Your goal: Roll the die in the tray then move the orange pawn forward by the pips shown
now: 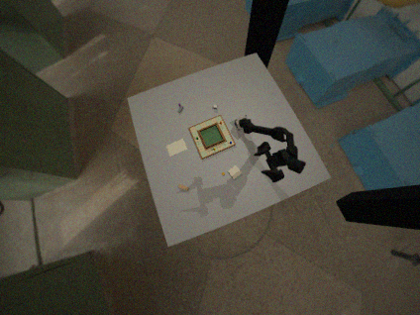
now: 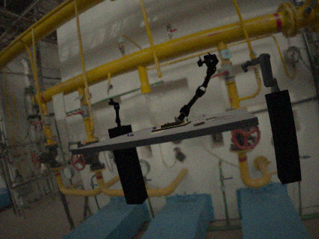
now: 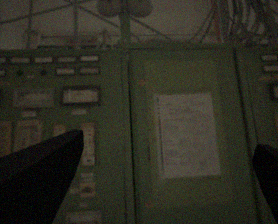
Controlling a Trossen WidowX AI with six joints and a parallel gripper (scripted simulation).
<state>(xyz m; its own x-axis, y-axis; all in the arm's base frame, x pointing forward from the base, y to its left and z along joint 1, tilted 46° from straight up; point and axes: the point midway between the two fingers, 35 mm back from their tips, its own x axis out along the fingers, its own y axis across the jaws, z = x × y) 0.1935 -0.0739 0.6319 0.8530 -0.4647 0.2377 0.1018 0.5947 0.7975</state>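
Now: the white die 5 cm behind my gripper tip, 63 cm to the right of it and 55 cm below it. Also, from my gripper tip: blue pawn: 4 cm behind, 29 cm to the right, 54 cm below; then green tray: 8 cm ahead, 40 cm to the right, 56 cm below; then tan block: 42 cm ahead, 12 cm to the right, 56 cm below.
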